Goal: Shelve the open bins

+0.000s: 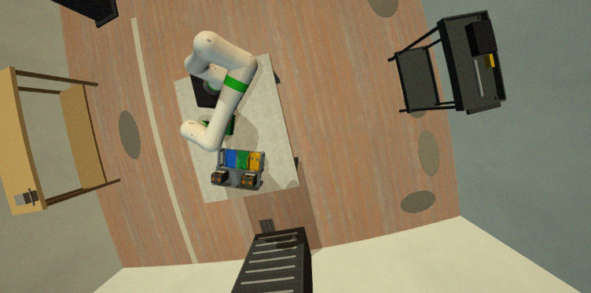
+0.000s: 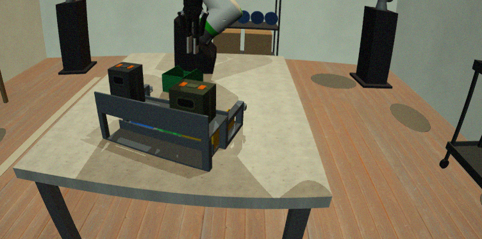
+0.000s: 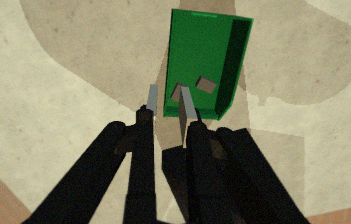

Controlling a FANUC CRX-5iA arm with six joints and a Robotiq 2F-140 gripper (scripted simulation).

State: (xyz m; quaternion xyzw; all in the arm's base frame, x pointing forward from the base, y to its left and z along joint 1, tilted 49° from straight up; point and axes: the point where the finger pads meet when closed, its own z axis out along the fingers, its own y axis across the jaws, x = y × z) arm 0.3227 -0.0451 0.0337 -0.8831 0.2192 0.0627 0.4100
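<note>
My gripper is now 3 cm past the green bin, 4 cm to the left of it and 15 cm above it. Also, from my hand: yellow bin (36 cm ahead, 7 cm to the left, 14 cm below).
</note>
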